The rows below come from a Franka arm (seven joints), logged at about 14 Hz.
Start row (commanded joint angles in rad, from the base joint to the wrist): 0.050 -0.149 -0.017 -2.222 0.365 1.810 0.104
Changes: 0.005 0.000 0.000 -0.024 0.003 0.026 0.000; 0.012 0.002 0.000 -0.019 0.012 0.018 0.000; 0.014 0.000 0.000 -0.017 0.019 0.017 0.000; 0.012 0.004 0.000 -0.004 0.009 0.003 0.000; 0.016 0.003 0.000 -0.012 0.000 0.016 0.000; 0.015 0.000 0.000 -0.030 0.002 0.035 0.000; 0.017 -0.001 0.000 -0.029 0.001 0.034 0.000; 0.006 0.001 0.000 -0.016 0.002 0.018 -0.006; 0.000 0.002 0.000 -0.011 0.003 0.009 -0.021; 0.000 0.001 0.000 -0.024 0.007 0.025 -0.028; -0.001 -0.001 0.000 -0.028 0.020 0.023 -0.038; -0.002 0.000 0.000 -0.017 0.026 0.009 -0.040; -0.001 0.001 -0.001 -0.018 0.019 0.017 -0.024; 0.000 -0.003 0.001 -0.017 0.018 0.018 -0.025; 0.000 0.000 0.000 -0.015 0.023 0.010 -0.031; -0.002 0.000 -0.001 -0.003 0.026 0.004 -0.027; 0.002 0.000 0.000 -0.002 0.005 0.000 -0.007; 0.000 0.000 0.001 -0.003 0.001 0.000 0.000
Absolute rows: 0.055 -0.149 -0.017 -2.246 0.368 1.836 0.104; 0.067 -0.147 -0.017 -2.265 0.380 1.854 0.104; 0.081 -0.147 -0.017 -2.282 0.399 1.871 0.104; 0.093 -0.143 -0.017 -2.286 0.408 1.874 0.104; 0.109 -0.140 -0.017 -2.298 0.408 1.890 0.104; 0.124 -0.140 -0.017 -2.328 0.410 1.925 0.104; 0.141 -0.141 -0.017 -2.357 0.411 1.959 0.104; 0.147 -0.140 -0.017 -2.373 0.413 1.977 0.098; 0.147 -0.138 -0.017 -2.384 0.416 1.986 0.077; 0.147 -0.137 -0.017 -2.408 0.423 2.011 0.049; 0.146 -0.138 -0.017 -2.436 0.443 2.034 0.011; 0.144 -0.138 -0.017 -2.453 0.469 2.043 -0.029; 0.143 -0.137 -0.018 -2.471 0.488 2.060 -0.053; 0.143 -0.140 -0.017 -2.488 0.506 2.078 -0.078; 0.143 -0.140 -0.017 -2.503 0.529 2.088 -0.109; 0.141 -0.140 -0.018 -2.506 0.555 2.092 -0.136; 0.143 -0.140 -0.018 -2.508 0.560 2.092 -0.143; 0.143 -0.140 -0.017 -2.511 0.561 2.092 -0.143
